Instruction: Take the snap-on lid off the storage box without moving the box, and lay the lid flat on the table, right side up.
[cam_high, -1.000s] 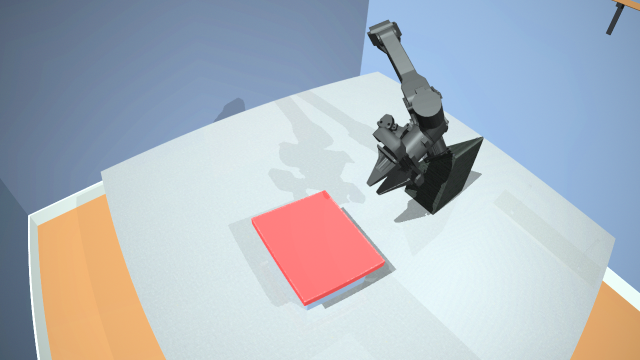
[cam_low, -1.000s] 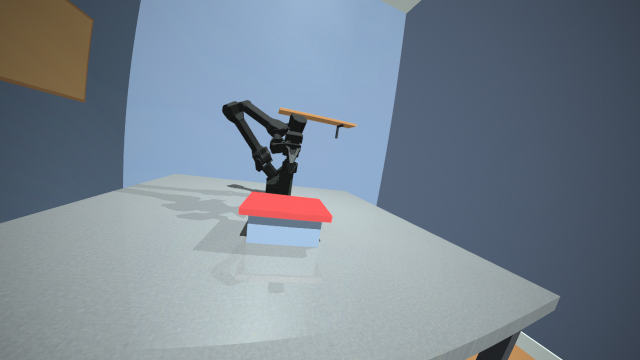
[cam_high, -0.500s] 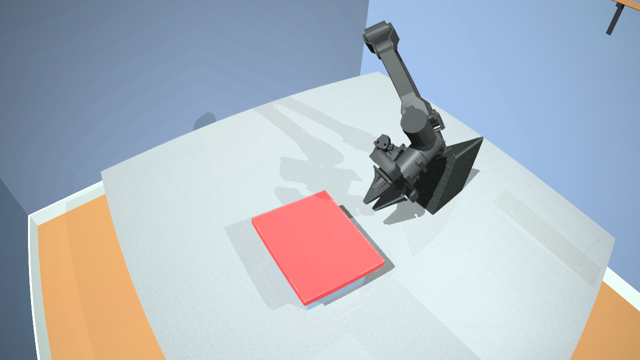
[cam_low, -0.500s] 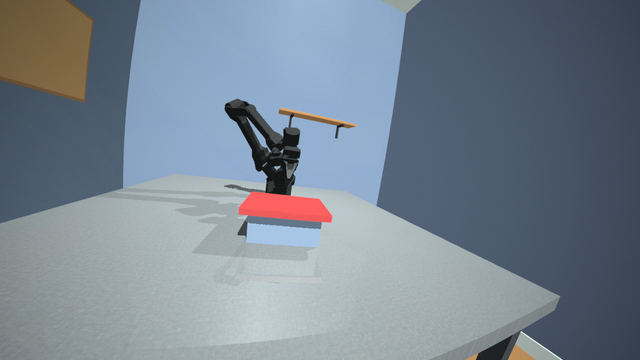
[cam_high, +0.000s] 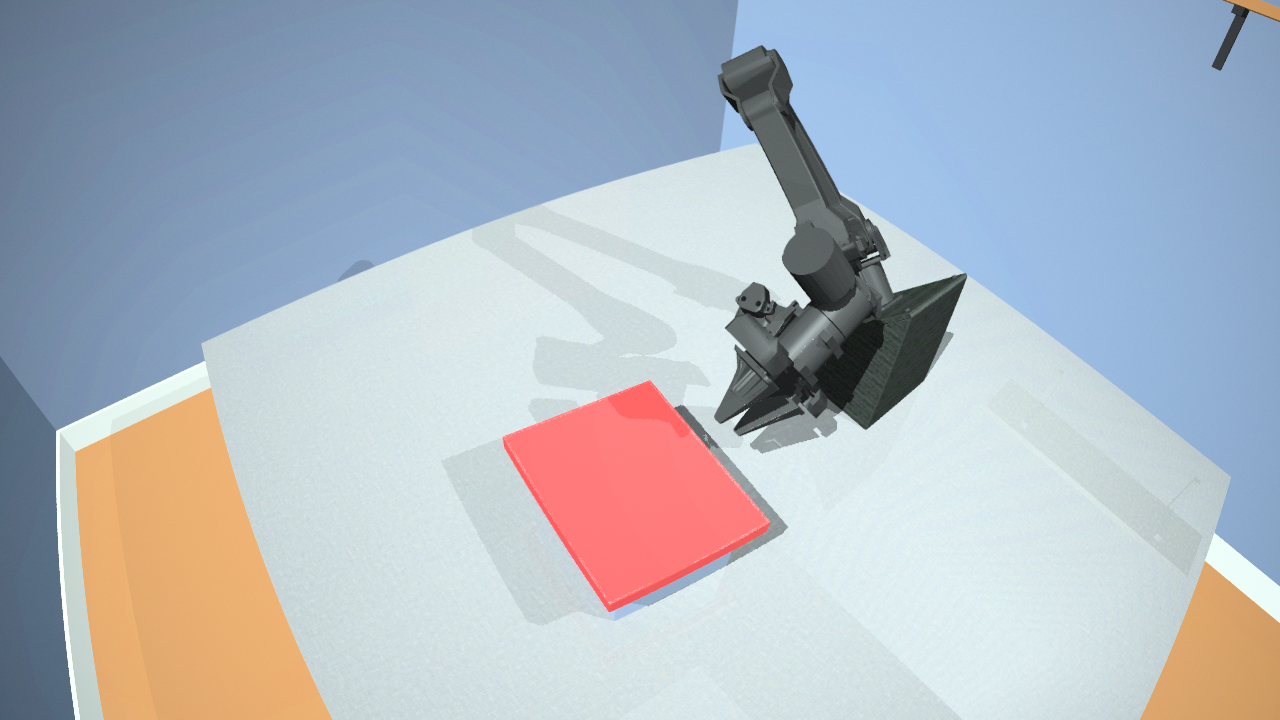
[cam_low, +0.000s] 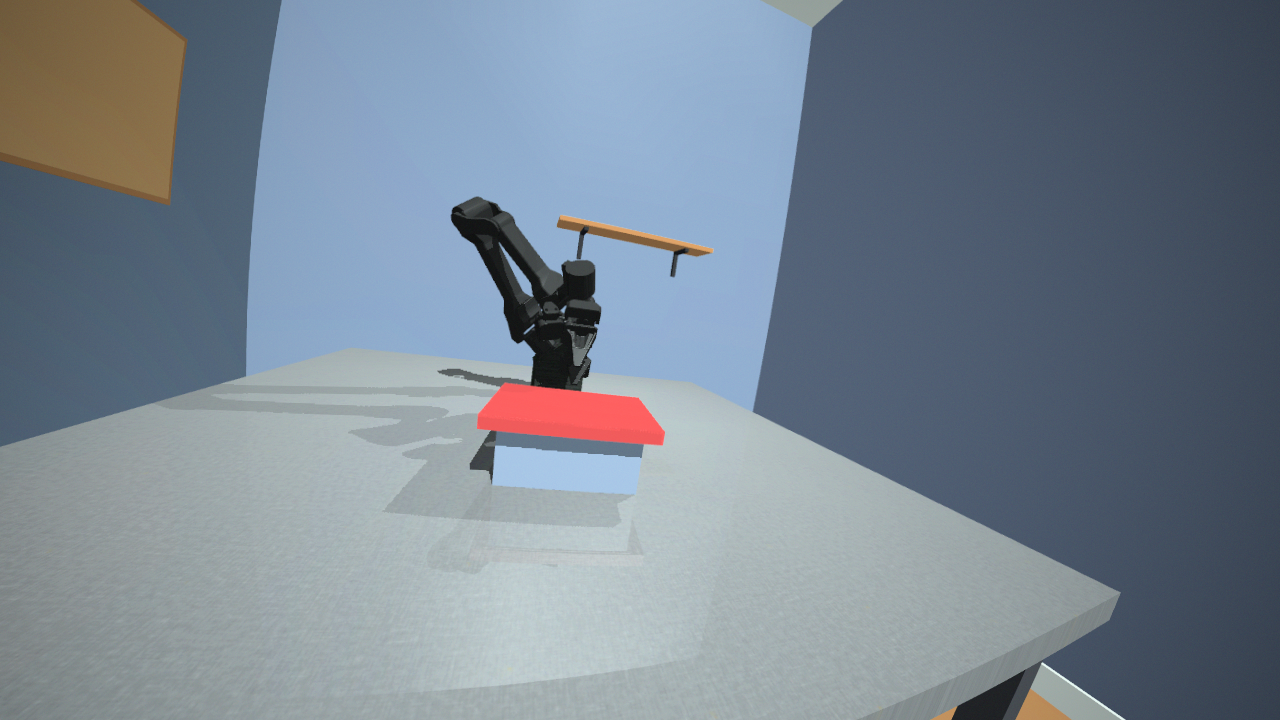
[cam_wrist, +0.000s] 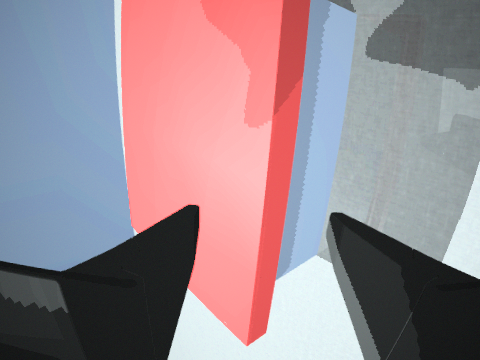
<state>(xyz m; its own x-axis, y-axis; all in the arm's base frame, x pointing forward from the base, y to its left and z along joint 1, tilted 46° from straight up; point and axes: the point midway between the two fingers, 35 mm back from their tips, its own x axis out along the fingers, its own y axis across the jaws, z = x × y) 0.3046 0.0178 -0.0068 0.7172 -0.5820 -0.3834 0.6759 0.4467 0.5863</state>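
My gripper tip is now 11 cm short of the red lid, 3 cm above it and 2 cm to the left of it. Round my gripper tip: pale blue storage box 11 cm ahead, 7 cm below, 2 cm to the right.
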